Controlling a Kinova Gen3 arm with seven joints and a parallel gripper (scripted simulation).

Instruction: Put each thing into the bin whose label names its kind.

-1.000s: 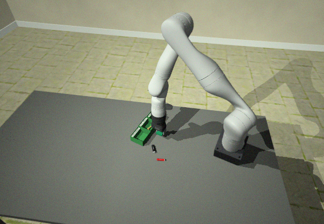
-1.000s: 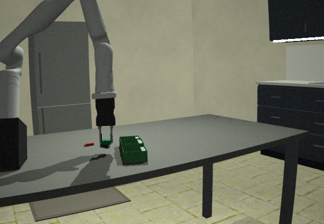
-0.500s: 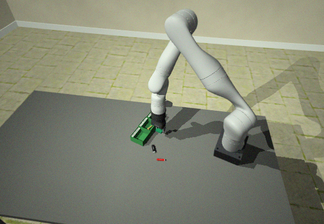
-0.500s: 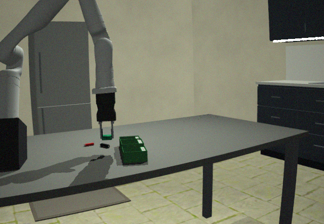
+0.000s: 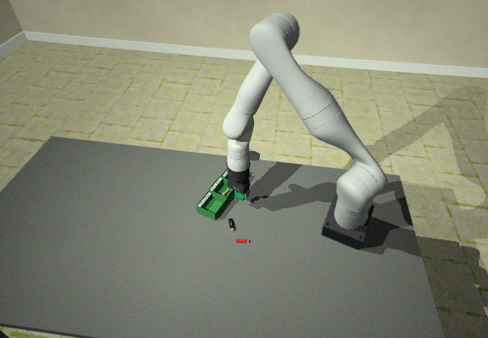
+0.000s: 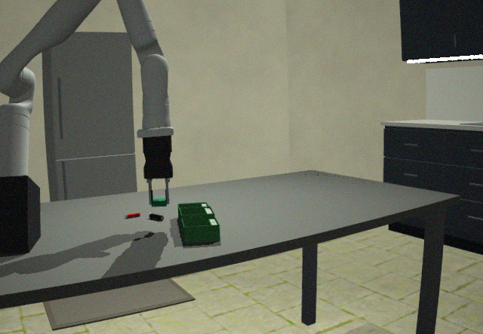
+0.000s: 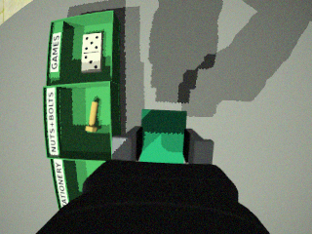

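Right now the green three-compartment bin is 90 mm ahead of my hand, 40 mm to the right of it and 60 mm below it. From my hand the other things lie so: green block (10 mm below); black battery (20 mm ahead, 100 mm to the left, 80 mm below); brass bolt (80 mm ahead, 40 mm to the right, 70 mm below).
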